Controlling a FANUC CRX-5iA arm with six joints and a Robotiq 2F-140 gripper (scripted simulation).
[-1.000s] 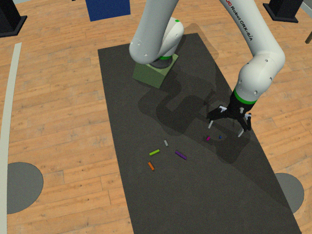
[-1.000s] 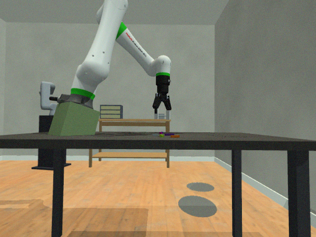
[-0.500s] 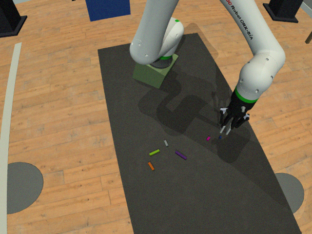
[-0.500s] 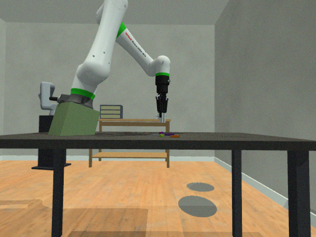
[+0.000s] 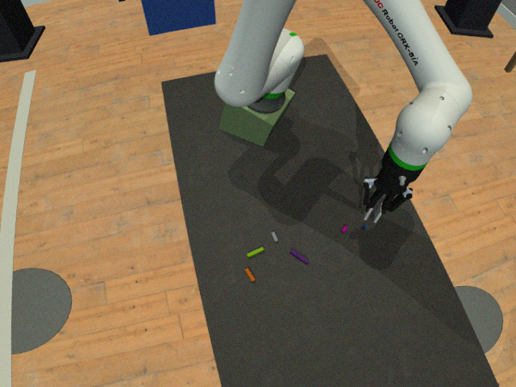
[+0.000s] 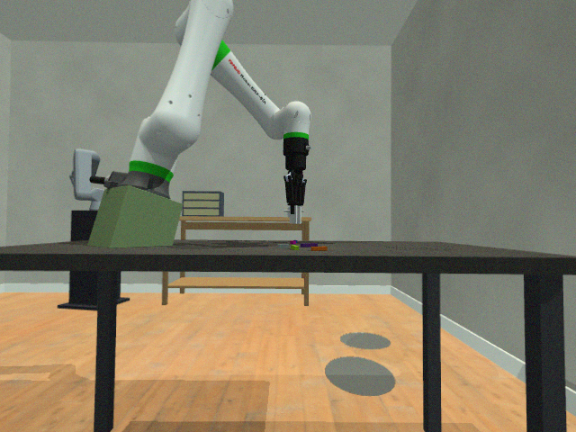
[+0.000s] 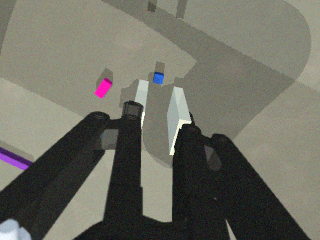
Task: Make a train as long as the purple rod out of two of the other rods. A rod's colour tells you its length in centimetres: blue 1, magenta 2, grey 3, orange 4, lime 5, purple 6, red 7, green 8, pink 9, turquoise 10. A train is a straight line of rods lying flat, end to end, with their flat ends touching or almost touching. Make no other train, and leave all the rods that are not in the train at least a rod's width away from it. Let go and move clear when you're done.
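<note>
My hand is 10 cm above the blue rod. From my hand the other things lie so: magenta rod (6 cm to the right, 10 cm below); grey rod (2 cm ahead, 27 cm to the right, 10 cm below); purple rod (8 cm ahead, 21 cm to the right, 10 cm below).
</note>
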